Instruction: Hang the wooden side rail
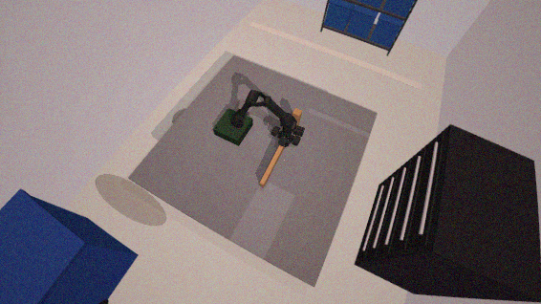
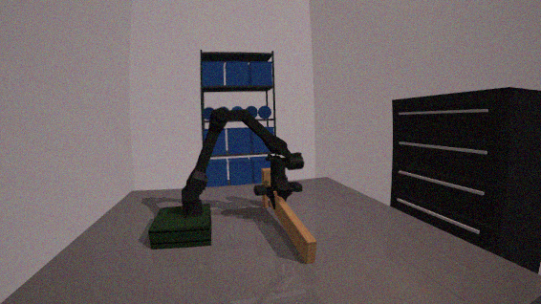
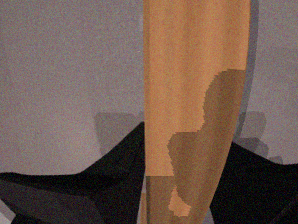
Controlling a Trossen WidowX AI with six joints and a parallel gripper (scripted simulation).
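Now: gripper tip 170 mm to the right of the headboard post, 40 mm below it and 20 mm short of it.
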